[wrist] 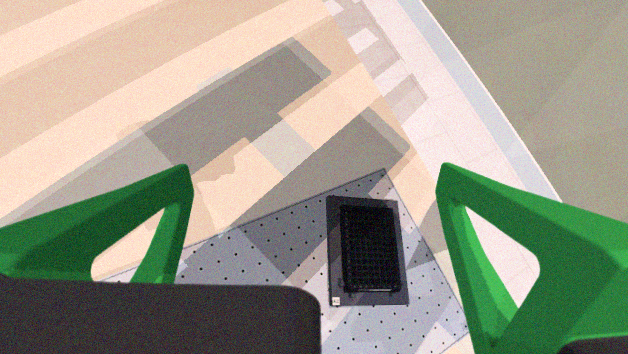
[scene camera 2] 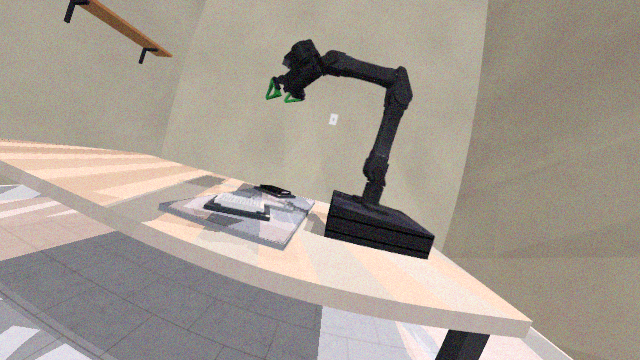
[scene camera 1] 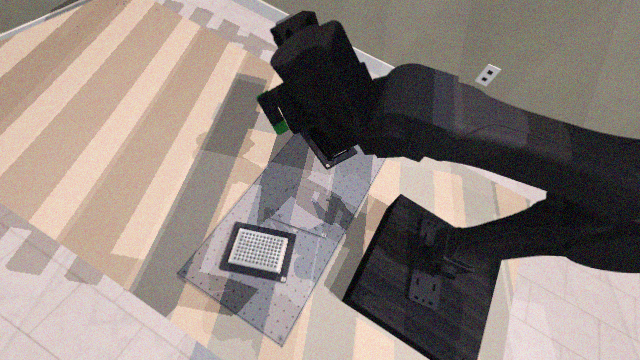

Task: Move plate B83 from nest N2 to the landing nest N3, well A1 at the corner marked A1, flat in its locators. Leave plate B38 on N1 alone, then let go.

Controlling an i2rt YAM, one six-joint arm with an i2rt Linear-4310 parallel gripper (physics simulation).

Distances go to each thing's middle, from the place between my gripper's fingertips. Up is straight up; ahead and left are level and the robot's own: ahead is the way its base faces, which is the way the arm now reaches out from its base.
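Scene:
There's a black plate [wrist: 370,263], and my gripper is well above it, a good way to the left of it and a little past it. Then there's a white well plate [scene camera 1: 253,249], and counting from my hand that's far below, a fair way to the left and just a touch behind.

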